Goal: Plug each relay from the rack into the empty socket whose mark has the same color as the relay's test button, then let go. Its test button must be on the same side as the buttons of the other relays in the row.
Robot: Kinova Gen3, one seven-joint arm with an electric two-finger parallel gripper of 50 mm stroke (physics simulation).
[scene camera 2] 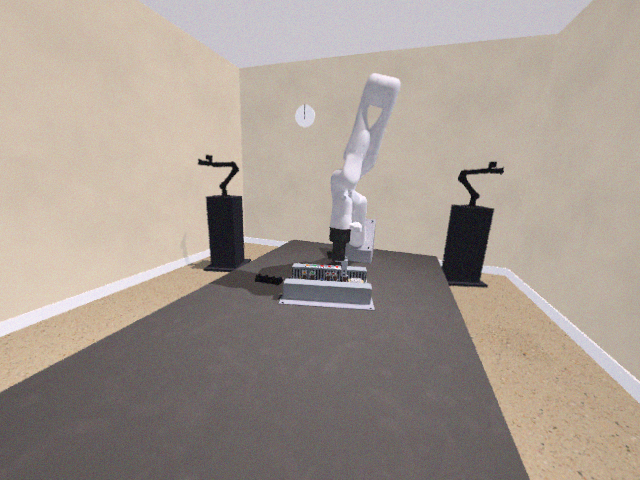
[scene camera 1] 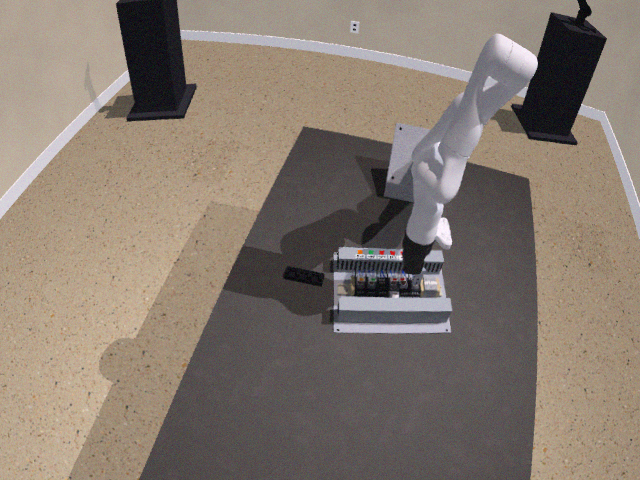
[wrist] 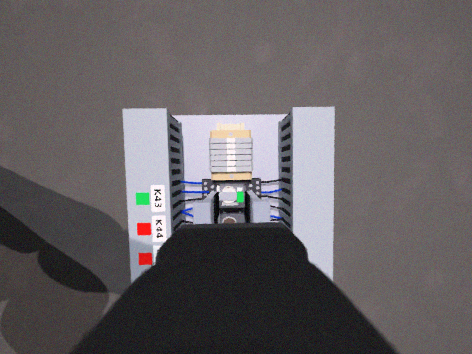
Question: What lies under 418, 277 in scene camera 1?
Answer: My gripper.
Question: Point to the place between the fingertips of my gripper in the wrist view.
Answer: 232, 202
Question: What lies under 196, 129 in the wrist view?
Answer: A socket panel.
